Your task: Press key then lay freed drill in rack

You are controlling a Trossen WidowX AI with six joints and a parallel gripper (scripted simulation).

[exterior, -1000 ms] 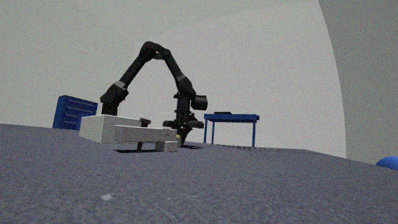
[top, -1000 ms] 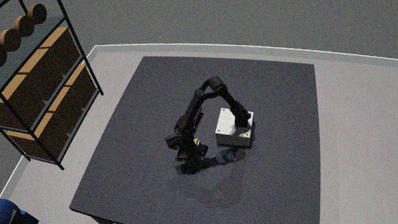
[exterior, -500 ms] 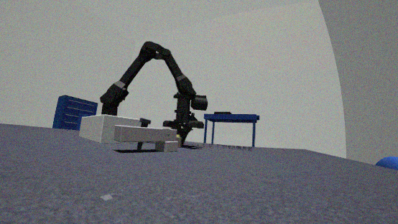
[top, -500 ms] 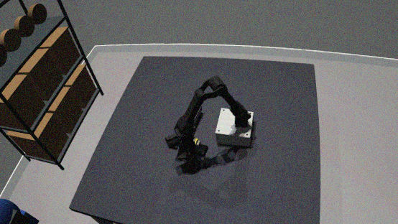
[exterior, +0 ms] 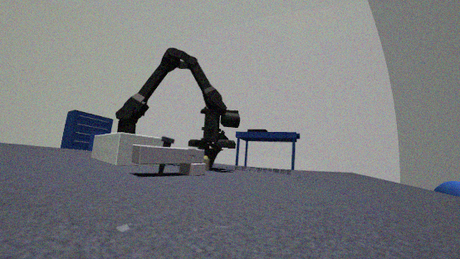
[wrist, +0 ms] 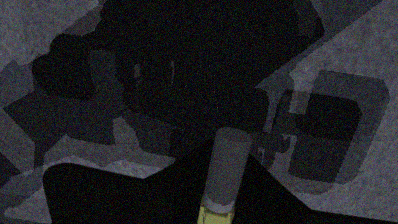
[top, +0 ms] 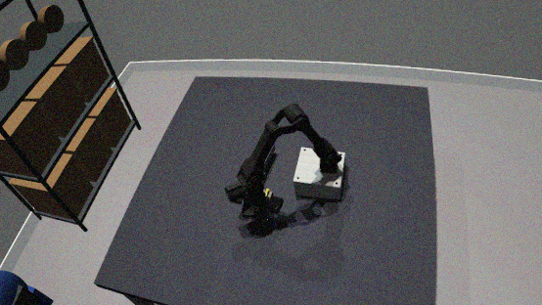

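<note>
The drill lies 40 mm to the right of my gripper tip, 40 mm above it and 10 mm behind it. The rest, counted from my gripper tip: black key: 260 mm to the right, 40 mm above; tan block: 50 mm to the right, 20 mm behind, 10 mm above.
</note>
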